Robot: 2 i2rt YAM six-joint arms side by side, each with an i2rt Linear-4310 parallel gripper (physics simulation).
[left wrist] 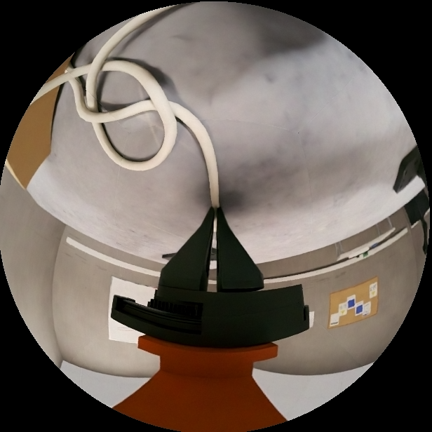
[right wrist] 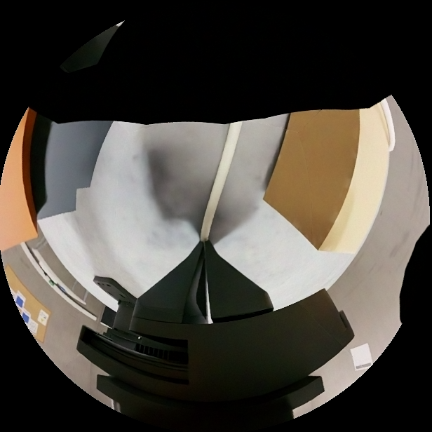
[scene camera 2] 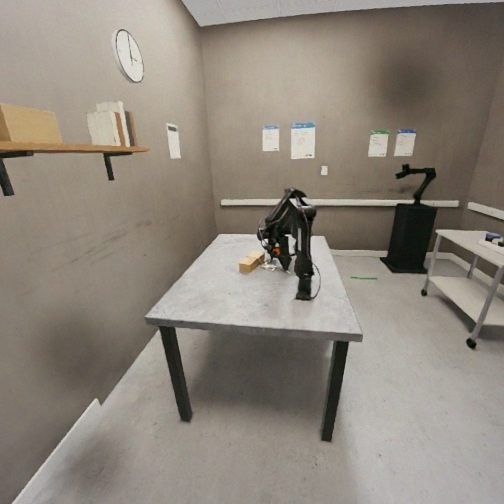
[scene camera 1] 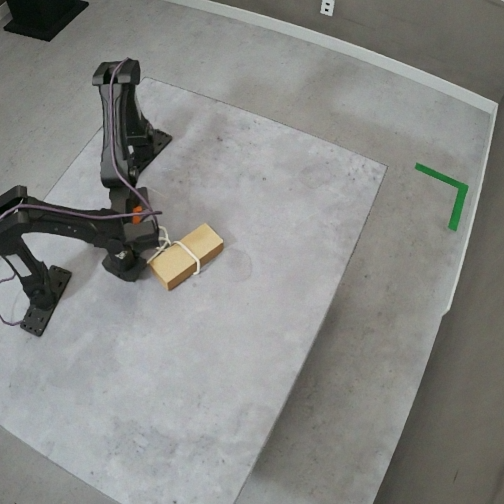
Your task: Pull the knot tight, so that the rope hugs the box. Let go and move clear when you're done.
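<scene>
The tan box (scene camera 1: pixel 206 237) (scene camera 2: pixel 245 265) (left wrist: pixel 31 132) (right wrist: pixel 320 175) lies on the table with the cream rope (scene camera 1: pixel 198 264) (left wrist: pixel 170 132) (right wrist: pixel 219 190) passing over its top. Beside the box, in the left wrist view, the rope forms a loose, open knot that lies on the table, with a wide loop. My left gripper (left wrist: pixel 215 210) is shut on one rope end, which runs from the loop to the fingertips. My right gripper (right wrist: pixel 204 244) is shut on the other rope end, near the box's corner. In scene camera 1 both sets of fingertips are hidden by the arms.
The two arms stand close together beside the box, on the table (scene camera 1: pixel 225 350) (scene camera 2: pixel 210 305). An orange part of the other arm shows at the left edge of the right wrist view. A wheeled cart (scene camera 2: pixel 454 239) stands to the right of the table in scene camera 2.
</scene>
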